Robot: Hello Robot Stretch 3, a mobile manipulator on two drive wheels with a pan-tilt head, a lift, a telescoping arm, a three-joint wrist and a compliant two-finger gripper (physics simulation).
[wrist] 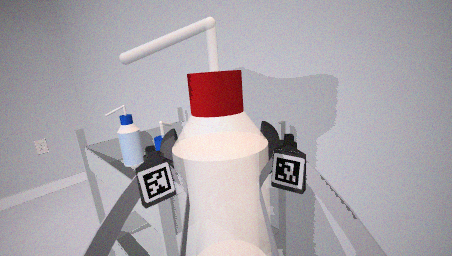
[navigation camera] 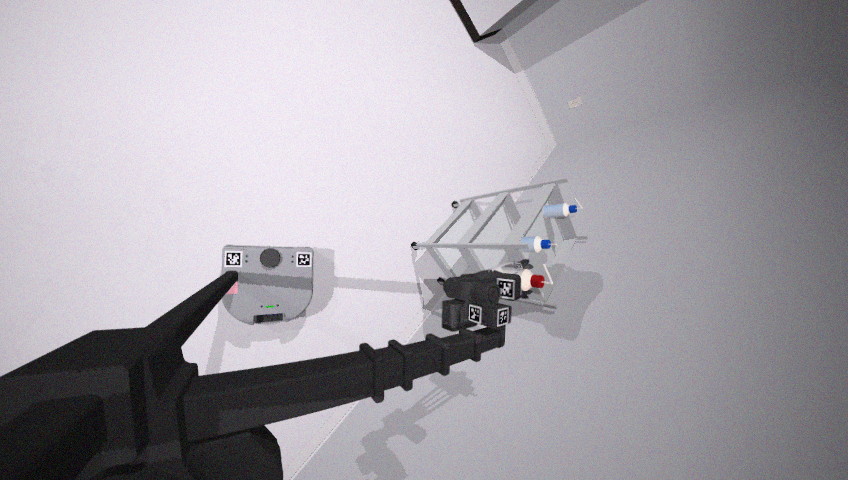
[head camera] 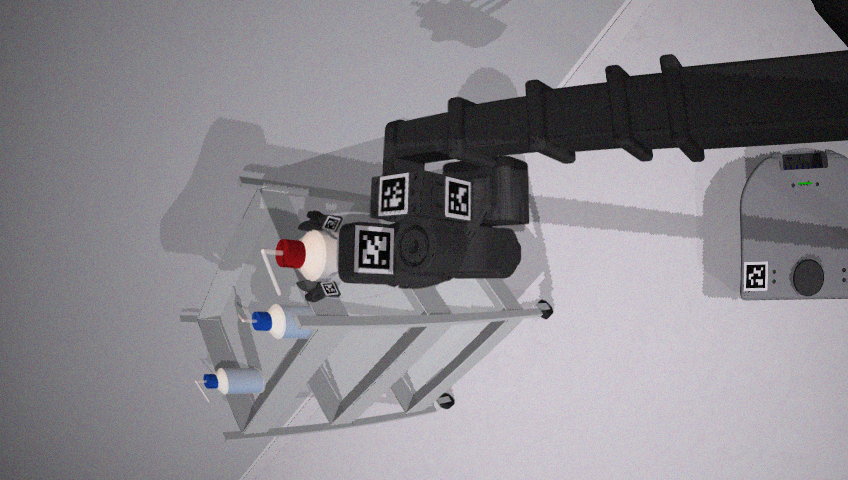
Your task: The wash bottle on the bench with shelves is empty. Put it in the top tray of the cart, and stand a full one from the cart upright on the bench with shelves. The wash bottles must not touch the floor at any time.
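Frame: origin at the robot's base, x right, y ahead, z up, level; centimetres.
Seen in the pictures: gripper, fingertip midpoint: (wrist: 220, 143) (navigation camera: 529, 278); robot's base, origin of the base link: (navigation camera: 270, 257) (head camera: 806, 276).
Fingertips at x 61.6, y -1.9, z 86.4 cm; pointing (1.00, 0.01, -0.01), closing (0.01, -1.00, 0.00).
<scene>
Offsets run from my fingertips to a thing's top centre.
The red-capped wash bottle {dx -4.0, dy +0.9, dz +8.7 cm} (head camera: 309, 252) (navigation camera: 528, 280) (wrist: 220, 170) looks clear and empty and is upright. My gripper (head camera: 313, 256) (navigation camera: 524, 279) (wrist: 220, 143) is shut on its body, one finger on each side. It holds the bottle at the near end of the cart (head camera: 380, 320) (navigation camera: 487, 245) (wrist: 91, 175), seemingly over the top tray; the bottle's base is hidden, so its height over the tray cannot be told. Two blue-capped bottles with light blue contents stand in the top tray: a closer one {dx +22.8, dy +10.2, dz -2.6 cm} (head camera: 288, 321) (navigation camera: 531, 243) (wrist: 158, 143) and a farther one {dx +45.6, dy +27.1, dz -2.6 cm} (head camera: 239, 380) (navigation camera: 556, 209) (wrist: 131, 148). The bench with shelves is not identifiable.
My telescoping arm (head camera: 595, 115) (navigation camera: 309, 368) reaches out to the cart end. My base (head camera: 779, 237) (navigation camera: 267, 285) stands apart from the cart on the floor. A wall is behind the cart, with an outlet (navigation camera: 574, 102) (wrist: 41, 146). A dark-edged piece of furniture (navigation camera: 467, 22) shows at the top.
</scene>
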